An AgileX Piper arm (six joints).
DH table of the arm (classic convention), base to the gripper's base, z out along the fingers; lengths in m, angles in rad. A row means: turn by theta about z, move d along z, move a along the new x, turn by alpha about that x. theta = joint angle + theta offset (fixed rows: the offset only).
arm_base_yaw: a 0; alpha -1.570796; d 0.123; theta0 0
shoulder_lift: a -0.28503; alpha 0; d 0; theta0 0.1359
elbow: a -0.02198; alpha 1.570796; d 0; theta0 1.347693
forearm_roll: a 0; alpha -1.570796; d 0.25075; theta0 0
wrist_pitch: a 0; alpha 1.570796; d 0; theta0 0
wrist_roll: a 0; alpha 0; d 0.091; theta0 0
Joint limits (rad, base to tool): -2.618..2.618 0..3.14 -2.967..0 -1.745..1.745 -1.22..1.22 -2.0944..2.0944
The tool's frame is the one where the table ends.
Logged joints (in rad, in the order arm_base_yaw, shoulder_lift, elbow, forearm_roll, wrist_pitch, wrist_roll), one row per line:
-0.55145, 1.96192, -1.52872, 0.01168, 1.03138, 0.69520
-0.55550, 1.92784, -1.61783, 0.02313, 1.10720, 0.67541
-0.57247, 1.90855, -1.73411, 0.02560, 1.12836, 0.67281
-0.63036, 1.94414, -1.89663, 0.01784, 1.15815, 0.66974
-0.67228, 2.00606, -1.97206, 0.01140, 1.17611, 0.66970
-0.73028, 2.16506, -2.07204, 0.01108, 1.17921, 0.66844
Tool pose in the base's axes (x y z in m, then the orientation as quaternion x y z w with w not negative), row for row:
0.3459, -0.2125, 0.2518, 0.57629, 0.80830, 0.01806, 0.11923
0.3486, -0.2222, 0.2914, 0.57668, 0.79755, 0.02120, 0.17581
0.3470, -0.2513, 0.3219, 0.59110, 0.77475, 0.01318, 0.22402
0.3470, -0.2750, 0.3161, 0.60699, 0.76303, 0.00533, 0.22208
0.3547, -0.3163, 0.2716, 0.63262, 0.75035, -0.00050, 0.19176
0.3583, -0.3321, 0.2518, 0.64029, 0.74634, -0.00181, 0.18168
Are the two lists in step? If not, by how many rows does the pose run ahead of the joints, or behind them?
The pose runs 1 row ahead of the joints: the pose in row i belongs to the joints in row i + 1.
